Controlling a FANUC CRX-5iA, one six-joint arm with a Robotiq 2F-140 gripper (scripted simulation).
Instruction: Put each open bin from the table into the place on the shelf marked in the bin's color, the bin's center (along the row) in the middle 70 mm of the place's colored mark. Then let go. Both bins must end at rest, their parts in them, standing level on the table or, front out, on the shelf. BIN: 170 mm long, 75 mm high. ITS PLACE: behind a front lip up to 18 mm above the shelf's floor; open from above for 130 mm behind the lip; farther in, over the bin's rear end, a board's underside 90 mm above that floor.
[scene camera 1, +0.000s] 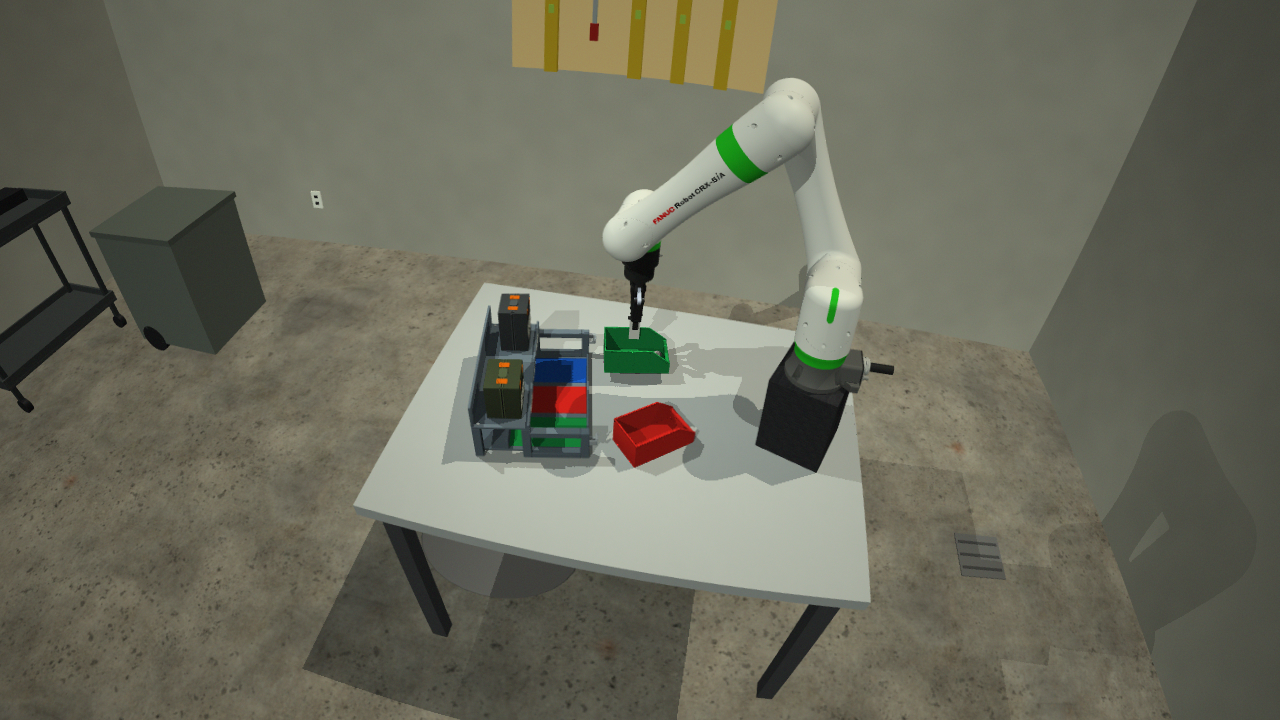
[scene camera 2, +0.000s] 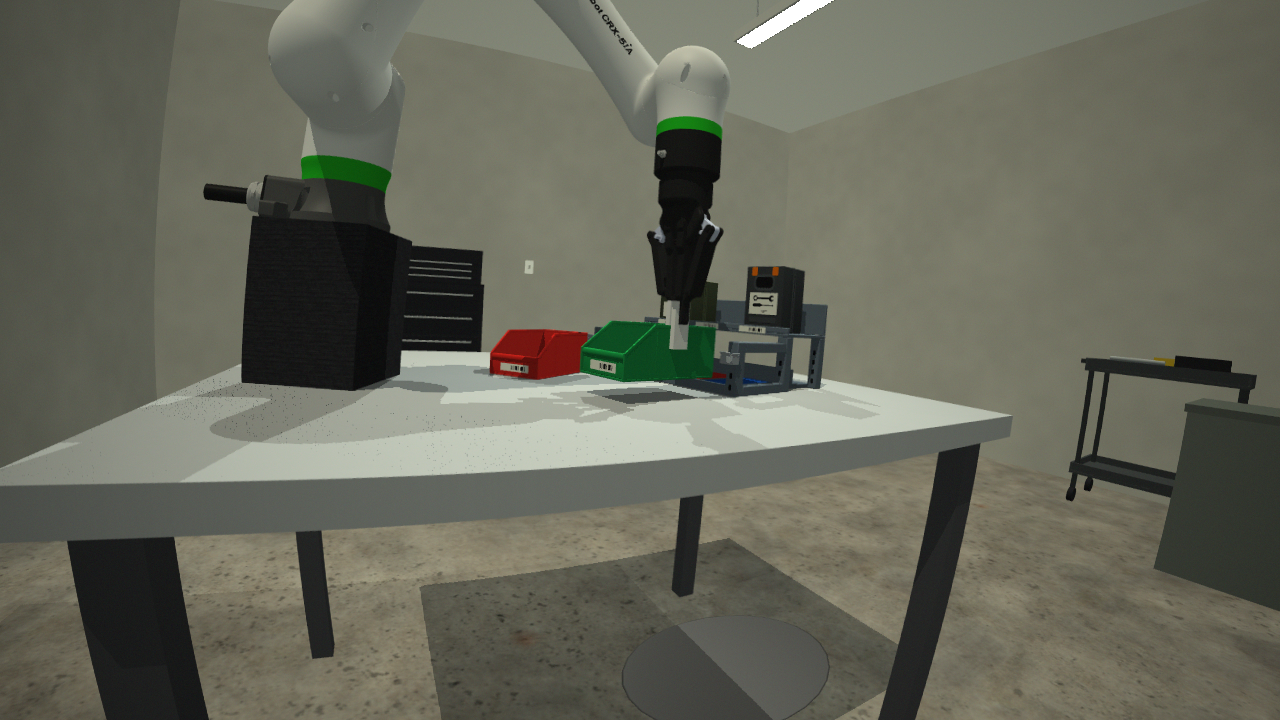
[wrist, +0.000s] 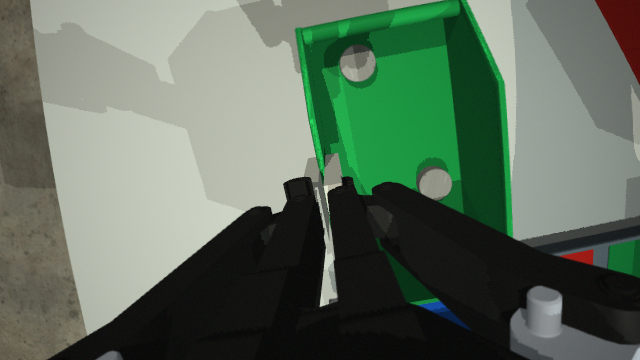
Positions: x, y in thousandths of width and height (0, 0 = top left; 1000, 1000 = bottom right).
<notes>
In view: my gripper (scene camera 2: 528, 484), a green bin (scene camera 2: 488, 488) and a red bin (scene camera 2: 439, 495).
The green bin also shows in scene camera 1 (scene camera 1: 486, 494) and in the wrist view (wrist: 682, 271). The red bin shows as well in scene camera 1 (scene camera 1: 515, 584). My gripper is seen too in scene camera 1 (scene camera 1: 495, 467) and in the wrist view (wrist: 512, 490).
</notes>
